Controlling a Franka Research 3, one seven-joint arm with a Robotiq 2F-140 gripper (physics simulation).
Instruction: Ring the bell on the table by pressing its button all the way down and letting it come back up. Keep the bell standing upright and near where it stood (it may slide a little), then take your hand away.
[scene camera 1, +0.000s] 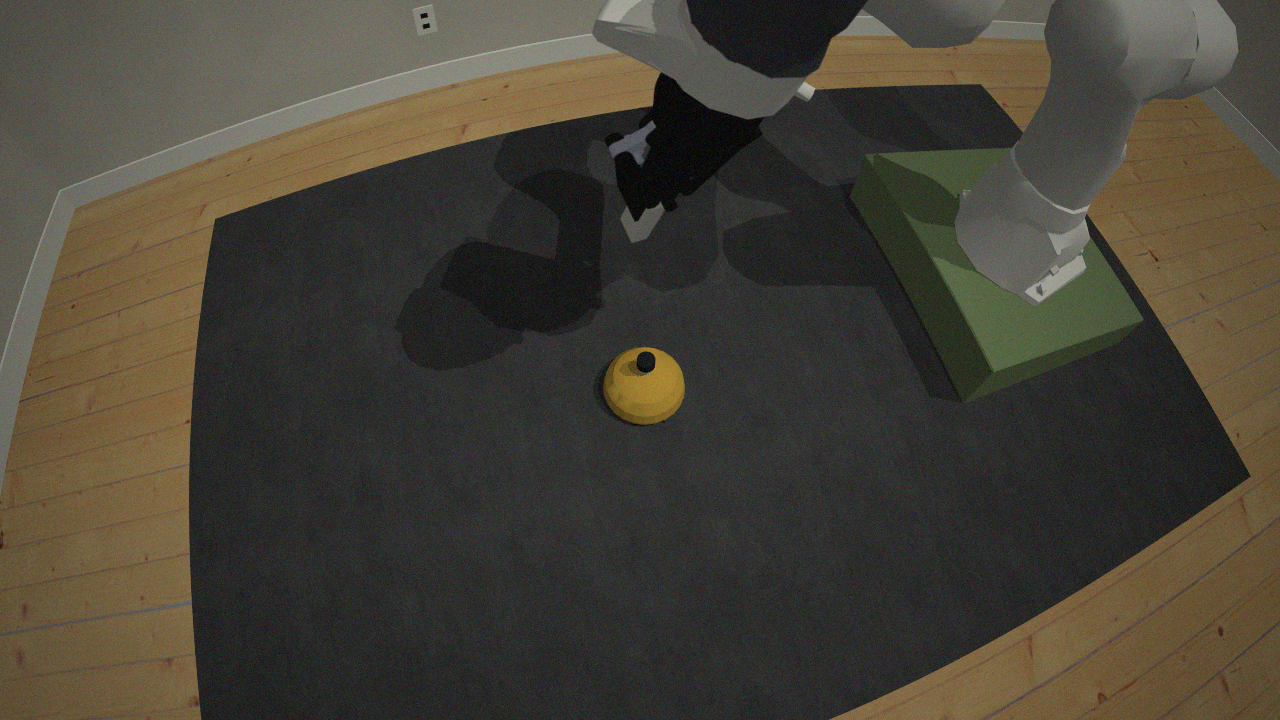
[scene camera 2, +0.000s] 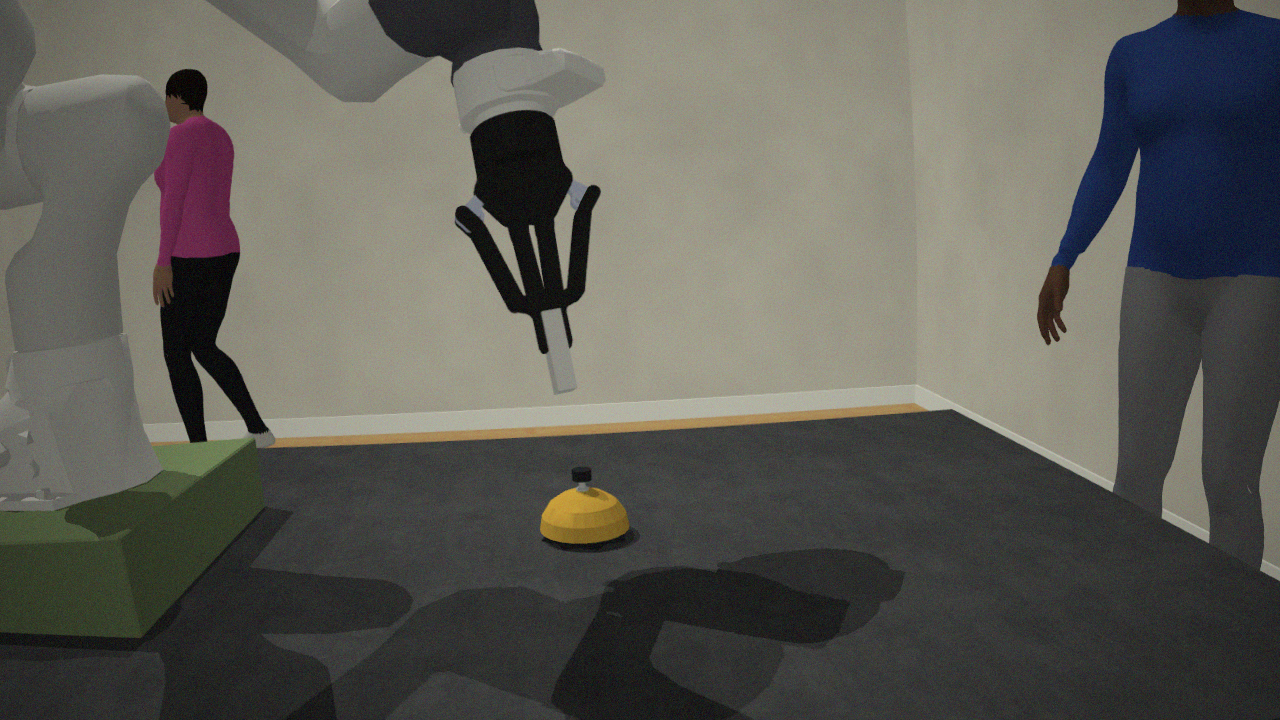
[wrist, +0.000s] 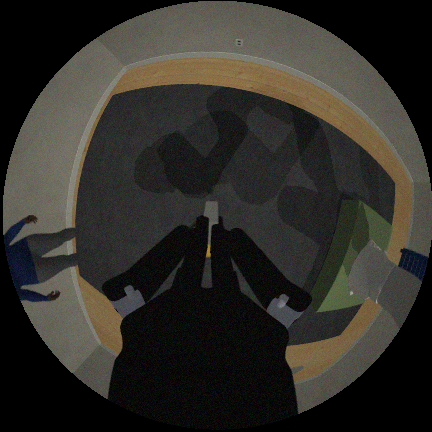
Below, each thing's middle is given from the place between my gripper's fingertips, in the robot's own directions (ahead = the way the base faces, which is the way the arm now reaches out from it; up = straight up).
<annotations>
I see my gripper 1 cm short of the yellow dome bell (scene camera 1: 641, 398), 9 cm to the right of it and 13 cm above it.
</annotations>
